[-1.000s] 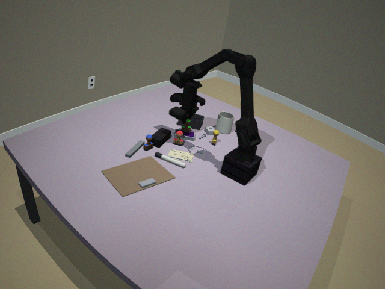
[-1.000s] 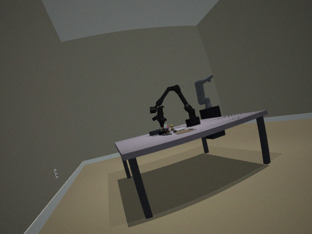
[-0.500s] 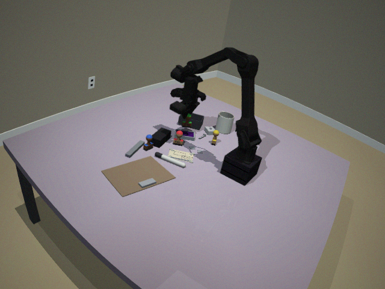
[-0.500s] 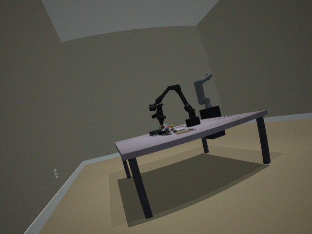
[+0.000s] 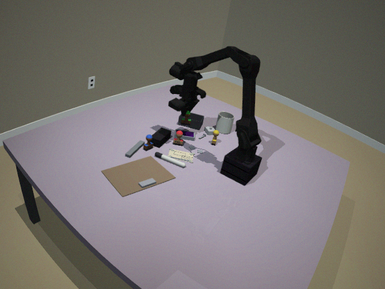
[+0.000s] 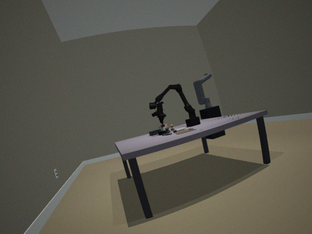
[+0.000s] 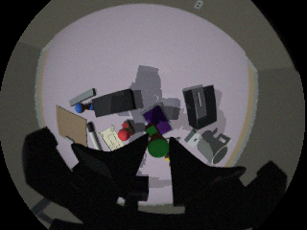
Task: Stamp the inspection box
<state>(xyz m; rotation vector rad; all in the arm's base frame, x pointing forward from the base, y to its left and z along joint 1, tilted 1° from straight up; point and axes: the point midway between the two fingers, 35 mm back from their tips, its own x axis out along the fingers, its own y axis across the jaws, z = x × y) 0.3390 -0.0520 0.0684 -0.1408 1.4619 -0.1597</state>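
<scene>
Right now my gripper tip is 130 mm to the right of the cream card, 110 mm above it and 100 mm past it. Also, from my gripper tip: red-knobbed stamp: 90 mm below, 70 mm to the left, 30 mm behind; then green stamp: 20 mm below, 10 mm behind; then purple ink pad: 110 mm below, 10 mm to the right, 10 mm behind.
</scene>
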